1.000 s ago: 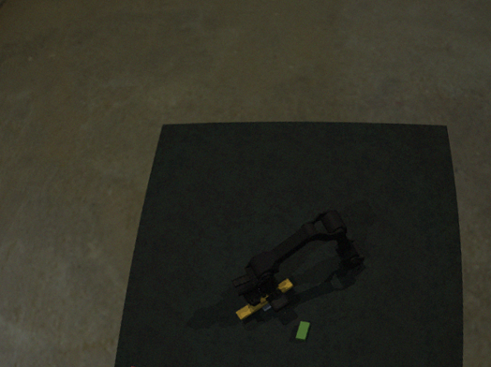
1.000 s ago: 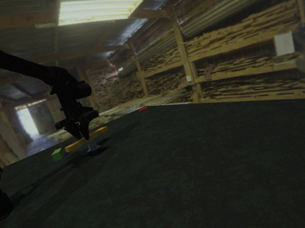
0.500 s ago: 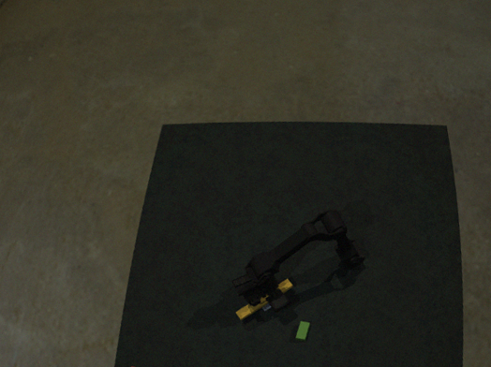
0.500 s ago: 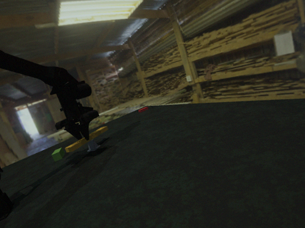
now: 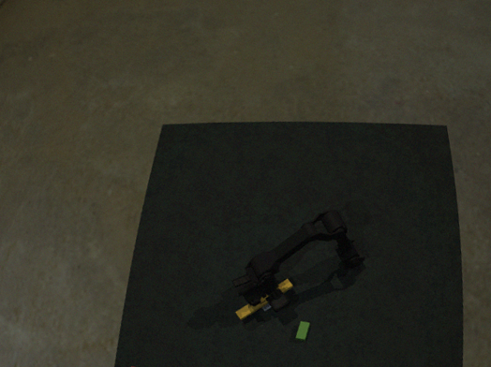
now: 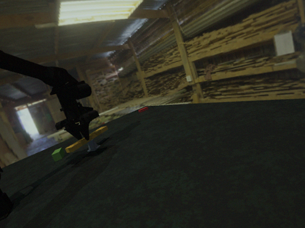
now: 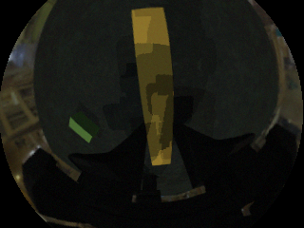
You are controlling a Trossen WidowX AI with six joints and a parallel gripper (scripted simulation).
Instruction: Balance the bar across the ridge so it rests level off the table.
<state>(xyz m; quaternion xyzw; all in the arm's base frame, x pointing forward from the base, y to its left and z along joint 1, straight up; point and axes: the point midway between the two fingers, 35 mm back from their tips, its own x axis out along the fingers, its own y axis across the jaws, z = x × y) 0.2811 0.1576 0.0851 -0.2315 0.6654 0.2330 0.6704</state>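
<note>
The yellow bar lies 2 cm to the left of my gripper tip and 2 cm ahead of it. The rest, counted from my gripper tip: red block 46 cm ahead, 34 cm to the left, 4 cm below; then ridge 2 cm to the left, 2 cm ahead, 1 cm below; then green block 13 cm to the left, 12 cm behind, 3 cm below.
</note>
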